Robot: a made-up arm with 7 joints. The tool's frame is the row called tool.
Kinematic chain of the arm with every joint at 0, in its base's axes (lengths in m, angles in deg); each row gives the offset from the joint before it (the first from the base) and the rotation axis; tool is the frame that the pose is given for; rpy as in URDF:
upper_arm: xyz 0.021 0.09 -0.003 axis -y
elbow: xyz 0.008 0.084 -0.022 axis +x
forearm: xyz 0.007 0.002 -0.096 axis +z
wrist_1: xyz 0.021 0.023 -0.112 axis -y
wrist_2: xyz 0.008 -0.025 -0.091 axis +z
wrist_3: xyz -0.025 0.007 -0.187 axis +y
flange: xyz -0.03 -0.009 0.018 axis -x
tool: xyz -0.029 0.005 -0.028 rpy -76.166 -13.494 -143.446
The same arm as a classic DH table. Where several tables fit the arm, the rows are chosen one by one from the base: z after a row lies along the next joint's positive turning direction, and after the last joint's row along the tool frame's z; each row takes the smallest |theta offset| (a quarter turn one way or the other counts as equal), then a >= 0, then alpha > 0; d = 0 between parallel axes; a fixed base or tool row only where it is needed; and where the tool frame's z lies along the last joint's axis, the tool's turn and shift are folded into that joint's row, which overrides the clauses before.
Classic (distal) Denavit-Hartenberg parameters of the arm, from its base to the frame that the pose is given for. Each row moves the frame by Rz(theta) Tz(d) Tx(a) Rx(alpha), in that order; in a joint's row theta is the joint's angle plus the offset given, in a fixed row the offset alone. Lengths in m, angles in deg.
base (fixed): theta0 0, d -0.003, a 0.021, alpha 90
upper_arm: theta0 -90, d -0.174, a 0.022, alpha -90
elbow: theta0 90, d 0.015, a 0.002, alpha -90
forearm: theta0 -90, d -0.208, a 0.021, alpha 90
wrist_1: theta0 0, d 0.002, a 0.008, alpha -90
wrist_2: theta0 0, d -0.278, a -0.025, alpha -90
wrist_3: theta0 -90, d -0.002, a 0.018, alpha 90
flange: theta0 17.29, d 0.0486, a -0.0252, alpha 128.54
tool (fixed): theta0 87.1, d -0.0167, a 0, alpha 0

